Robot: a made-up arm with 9 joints.
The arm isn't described. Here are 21 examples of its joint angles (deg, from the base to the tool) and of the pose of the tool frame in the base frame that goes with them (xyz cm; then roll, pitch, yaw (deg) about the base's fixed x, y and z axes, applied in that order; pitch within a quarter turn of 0, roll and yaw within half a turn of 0).
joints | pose
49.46 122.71 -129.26 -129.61 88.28 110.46 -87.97 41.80 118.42 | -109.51 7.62 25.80 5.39 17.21 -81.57
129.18 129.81 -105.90 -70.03 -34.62 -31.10 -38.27 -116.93 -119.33 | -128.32 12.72 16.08 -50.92 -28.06 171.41
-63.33 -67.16 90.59 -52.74 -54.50 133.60 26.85 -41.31 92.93 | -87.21 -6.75 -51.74 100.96 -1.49 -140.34
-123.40 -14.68 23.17 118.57 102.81 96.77 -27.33 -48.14 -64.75 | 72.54 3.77 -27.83 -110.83 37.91 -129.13
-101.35 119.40 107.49 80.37 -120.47 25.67 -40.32 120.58 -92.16 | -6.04 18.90 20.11 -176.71 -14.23 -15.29
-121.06 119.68 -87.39 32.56 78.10 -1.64 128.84 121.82 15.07 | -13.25 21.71 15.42 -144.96 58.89 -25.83
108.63 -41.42 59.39 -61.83 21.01 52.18 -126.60 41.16 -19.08 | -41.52 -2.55 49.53 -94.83 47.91 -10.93
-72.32 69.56 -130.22 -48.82 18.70 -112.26 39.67 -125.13 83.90 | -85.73 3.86 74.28 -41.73 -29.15 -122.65
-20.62 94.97 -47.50 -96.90 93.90 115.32 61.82 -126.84 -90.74 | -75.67 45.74 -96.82 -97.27 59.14 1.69
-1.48 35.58 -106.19 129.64 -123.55 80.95 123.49 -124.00 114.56 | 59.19 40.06 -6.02 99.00 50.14 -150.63
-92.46 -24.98 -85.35 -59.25 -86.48 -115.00 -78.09 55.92 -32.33 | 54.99 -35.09 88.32 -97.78 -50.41 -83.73
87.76 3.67 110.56 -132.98 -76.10 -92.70 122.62 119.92 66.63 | 73.19 -17.63 42.49 -9.09 8.72 96.41
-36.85 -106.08 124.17 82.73 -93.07 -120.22 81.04 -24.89 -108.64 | 1.24 6.38 -18.61 129.04 -21.58 -38.11
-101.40 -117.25 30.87 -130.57 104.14 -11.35 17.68 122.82 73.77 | -53.87 60.00 5.98 141.94 31.86 135.44
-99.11 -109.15 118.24 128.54 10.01 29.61 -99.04 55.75 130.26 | 23.28 5.73 -57.47 106.89 28.24 31.45
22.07 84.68 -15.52 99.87 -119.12 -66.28 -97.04 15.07 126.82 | -26.60 43.37 23.06 22.79 -45.48 17.35
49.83 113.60 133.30 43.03 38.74 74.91 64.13 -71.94 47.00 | -31.92 -24.26 21.79 104.21 73.52 64.92
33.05 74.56 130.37 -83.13 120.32 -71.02 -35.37 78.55 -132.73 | 4.94 26.80 40.65 -133.73 14.16 139.46
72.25 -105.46 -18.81 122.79 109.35 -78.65 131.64 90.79 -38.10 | -50.57 -37.33 50.40 107.33 65.15 -129.42
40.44 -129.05 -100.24 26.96 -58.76 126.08 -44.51 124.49 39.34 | 49.22 18.43 -5.93 -126.14 -70.44 -34.38
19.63 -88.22 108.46 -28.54 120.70 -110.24 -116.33 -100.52 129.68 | -31.90 69.78 5.18 169.69 -25.95 89.87
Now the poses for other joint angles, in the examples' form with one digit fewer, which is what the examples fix.
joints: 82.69 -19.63 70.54 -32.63 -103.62 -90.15 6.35 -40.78 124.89
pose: -9.8 -63.5 41.8 -110.1 -41.9 -60.3
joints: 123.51 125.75 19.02 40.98 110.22 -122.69 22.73 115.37 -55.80
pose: 2.0 22.9 -45.4 -162.7 61.2 133.8
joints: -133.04 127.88 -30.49 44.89 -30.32 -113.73 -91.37 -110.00 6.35
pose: 14.4 28.1 -4.4 48.0 -35.3 153.2
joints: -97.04 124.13 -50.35 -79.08 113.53 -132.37 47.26 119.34 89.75
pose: -43.5 78.5 -12.4 -6.1 -20.0 -132.2
